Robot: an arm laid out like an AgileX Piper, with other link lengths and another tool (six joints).
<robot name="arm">
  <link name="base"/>
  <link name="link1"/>
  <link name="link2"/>
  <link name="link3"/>
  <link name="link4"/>
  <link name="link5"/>
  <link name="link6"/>
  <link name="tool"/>
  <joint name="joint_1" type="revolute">
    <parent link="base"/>
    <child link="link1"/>
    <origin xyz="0 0 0.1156"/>
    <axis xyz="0 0 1"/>
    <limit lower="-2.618" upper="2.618"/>
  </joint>
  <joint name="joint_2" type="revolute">
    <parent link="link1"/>
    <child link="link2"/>
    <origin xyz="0 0 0"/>
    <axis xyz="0 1 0"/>
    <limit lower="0" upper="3.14"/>
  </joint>
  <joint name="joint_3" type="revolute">
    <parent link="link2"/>
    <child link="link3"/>
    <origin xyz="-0.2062 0 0.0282"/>
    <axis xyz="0 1 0"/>
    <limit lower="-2.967" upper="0"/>
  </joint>
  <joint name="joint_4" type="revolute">
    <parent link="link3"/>
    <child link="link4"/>
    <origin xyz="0.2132 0 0.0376"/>
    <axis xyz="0.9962 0 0.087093"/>
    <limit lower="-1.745" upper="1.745"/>
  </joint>
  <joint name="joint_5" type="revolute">
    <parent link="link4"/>
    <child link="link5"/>
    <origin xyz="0 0 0"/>
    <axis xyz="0 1 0"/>
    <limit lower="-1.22" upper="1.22"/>
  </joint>
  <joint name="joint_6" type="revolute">
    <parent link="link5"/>
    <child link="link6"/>
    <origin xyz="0.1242 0 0.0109"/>
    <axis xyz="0.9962 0 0.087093"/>
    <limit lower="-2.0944" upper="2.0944"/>
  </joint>
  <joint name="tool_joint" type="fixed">
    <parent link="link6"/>
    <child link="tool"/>
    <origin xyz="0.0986 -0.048 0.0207" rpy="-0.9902 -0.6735 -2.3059"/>
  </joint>
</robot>
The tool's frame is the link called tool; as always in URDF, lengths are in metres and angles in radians.
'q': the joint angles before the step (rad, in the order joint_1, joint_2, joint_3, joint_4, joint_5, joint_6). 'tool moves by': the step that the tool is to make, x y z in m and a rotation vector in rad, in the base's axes. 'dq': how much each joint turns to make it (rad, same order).
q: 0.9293, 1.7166, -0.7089, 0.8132, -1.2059, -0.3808
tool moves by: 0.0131, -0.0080, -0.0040, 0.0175, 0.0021, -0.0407
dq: -0.0460, 0.0502, -0.0492, -0.0038, 0.0003, 0.0201
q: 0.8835, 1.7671, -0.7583, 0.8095, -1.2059, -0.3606
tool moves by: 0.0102, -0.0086, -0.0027, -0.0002, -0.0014, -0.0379
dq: -0.0390, 0.0384, -0.0365, -0.0022, -0.0020, 0.0018
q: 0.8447, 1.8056, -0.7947, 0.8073, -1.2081, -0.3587
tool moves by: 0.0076, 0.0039, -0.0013, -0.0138, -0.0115, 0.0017
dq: -0.0171, 0.0439, -0.0386, -0.0257, -0.0040, -0.0001
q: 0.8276, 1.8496, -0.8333, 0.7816, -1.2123, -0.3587
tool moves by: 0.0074, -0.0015, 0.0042, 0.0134, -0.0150, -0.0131
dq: -0.0204, 0.0204, -0.0406, -0.0077, 0.0022, 0.0022
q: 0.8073, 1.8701, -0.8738, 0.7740, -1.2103, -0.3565
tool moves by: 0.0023, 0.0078, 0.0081, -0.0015, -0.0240, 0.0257
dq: -0.0021, 0.0014, -0.0201, -0.0332, 0.0043, 0.0000
